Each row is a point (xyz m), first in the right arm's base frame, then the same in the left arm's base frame.
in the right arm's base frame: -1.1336 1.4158 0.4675
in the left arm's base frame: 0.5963 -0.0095 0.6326
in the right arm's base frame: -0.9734 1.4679 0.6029
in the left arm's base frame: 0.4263 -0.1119 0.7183
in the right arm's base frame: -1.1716 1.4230 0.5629
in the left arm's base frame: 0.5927 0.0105 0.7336
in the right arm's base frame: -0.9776 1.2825 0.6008
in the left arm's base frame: 0.3632 0.0555 0.6692
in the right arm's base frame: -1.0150 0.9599 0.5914
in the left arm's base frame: 0.2811 0.3593 0.5883
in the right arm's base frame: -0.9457 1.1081 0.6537
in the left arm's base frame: 0.2518 0.2030 0.6616
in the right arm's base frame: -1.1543 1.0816 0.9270
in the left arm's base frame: 0.3082 0.3459 0.9703
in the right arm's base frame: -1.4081 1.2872 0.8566
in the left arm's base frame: 0.6247 0.2654 1.0412
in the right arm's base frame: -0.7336 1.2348 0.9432
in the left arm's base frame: 0.0036 0.0273 0.8904
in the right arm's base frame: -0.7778 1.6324 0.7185
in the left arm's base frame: 0.2753 -0.3322 0.8039
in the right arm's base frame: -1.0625 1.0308 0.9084
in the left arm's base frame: 0.2200 0.3494 0.9107
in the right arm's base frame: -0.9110 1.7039 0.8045
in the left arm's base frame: 0.3790 -0.3292 0.9436
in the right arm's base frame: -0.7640 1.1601 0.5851
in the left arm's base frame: 0.1453 0.0702 0.5546
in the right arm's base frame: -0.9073 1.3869 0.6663
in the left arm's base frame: 0.3158 -0.0617 0.7337
